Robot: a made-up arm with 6 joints. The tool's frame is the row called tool.
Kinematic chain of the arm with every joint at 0, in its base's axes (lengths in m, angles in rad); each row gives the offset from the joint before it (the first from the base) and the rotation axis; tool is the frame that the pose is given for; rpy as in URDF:
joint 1: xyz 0 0.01 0.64 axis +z
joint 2: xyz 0.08 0.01 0 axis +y
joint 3: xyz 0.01 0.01 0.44 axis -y
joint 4: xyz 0.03 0 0.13 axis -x
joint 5: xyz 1.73 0 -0.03 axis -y
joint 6: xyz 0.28 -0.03 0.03 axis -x
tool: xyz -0.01 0.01 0.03 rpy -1.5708 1.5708 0
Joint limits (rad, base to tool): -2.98..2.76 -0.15..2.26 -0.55..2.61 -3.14..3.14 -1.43..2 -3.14..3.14
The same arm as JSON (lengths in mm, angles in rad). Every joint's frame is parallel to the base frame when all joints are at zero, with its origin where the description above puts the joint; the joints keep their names.
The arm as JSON. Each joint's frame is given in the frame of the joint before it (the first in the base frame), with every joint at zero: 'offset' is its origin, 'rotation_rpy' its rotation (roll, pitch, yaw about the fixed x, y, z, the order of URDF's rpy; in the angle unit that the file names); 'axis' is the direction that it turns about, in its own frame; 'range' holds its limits. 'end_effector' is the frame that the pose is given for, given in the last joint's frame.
{"length_unit": "mm", "angle_unit": "rad", "chain": [{"id": "joint 1", "offset": [0.0, 10.0, 640.0], "rotation_rpy": [0.0, 0.0, 0.0], "axis": "+z", "range": [-2.98, 2.76]}, {"id": "joint 2", "offset": [80.0, 10.0, 0.0], "rotation_rpy": [0.0, 0.0, 0.0], "axis": "+y", "range": [-0.15, 2.26]}, {"id": "joint 3", "offset": [10.0, 10.0, 440.0], "rotation_rpy": [0.0, 0.0, 0.0], "axis": "-y", "range": [-0.55, 2.61]}, {"id": "joint 4", "offset": [30.0, 0.0, 130.0], "rotation_rpy": [0.0, 0.0, 0.0], "axis": "-x", "range": [-3.14, 3.14]}, {"id": "joint 5", "offset": [1730.0, 0.0, -30.0], "rotation_rpy": [0.0, 0.0, 0.0], "axis": "-y", "range": [-1.43, 2.0]}, {"id": "joint 6", "offset": [280.0, -30.0, 30.0], "rotation_rpy": [0.0, 0.0, 0.0], "axis": "-x", "range": [-3.14, 3.14]}], "end_effector": {"offset": [-10.0, 10.0, 30.0], "rotation_rpy": [-1.5708, 1.5708, 0.0]}}
